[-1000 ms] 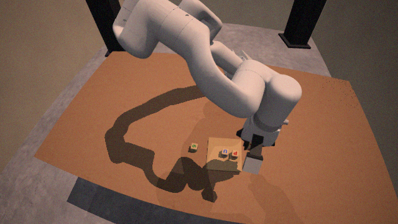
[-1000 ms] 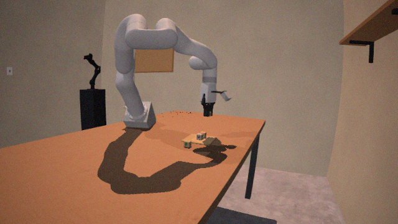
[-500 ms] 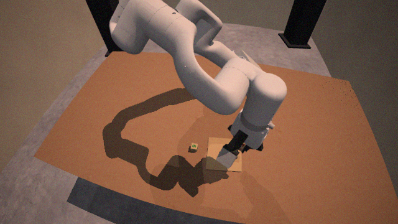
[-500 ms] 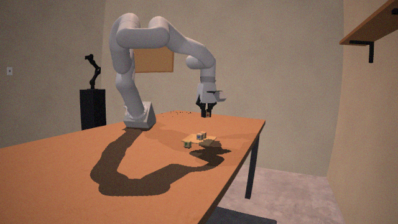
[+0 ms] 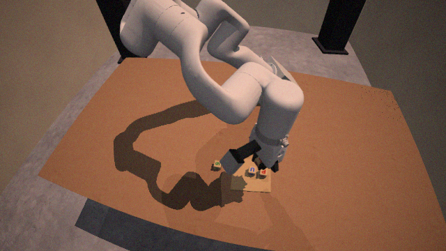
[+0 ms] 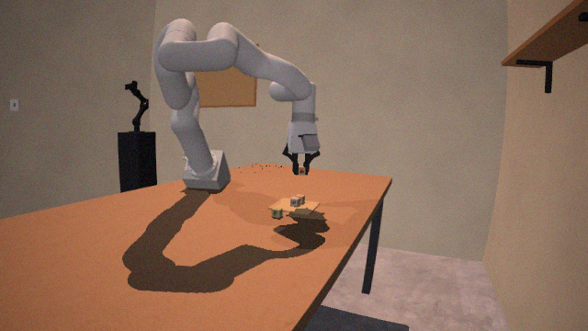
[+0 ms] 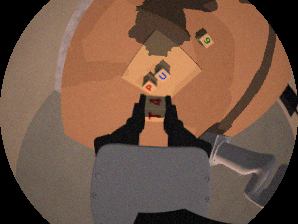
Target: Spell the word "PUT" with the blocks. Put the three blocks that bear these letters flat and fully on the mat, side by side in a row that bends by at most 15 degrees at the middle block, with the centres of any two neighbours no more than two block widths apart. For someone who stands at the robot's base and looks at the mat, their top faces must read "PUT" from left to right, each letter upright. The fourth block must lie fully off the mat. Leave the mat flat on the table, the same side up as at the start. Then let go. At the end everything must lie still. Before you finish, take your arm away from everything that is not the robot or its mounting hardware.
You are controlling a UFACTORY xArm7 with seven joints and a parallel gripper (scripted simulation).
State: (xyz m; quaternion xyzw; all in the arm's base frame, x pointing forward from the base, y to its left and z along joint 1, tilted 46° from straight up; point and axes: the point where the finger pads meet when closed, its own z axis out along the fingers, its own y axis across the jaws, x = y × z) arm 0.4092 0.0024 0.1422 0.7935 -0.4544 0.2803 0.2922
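Now: the tan mat 1 cm behind my hand, 1 cm to the right of it and 13 cm below it. Round my hand: T block: 1 cm below; P block: 3 cm to the left, 11 cm below.
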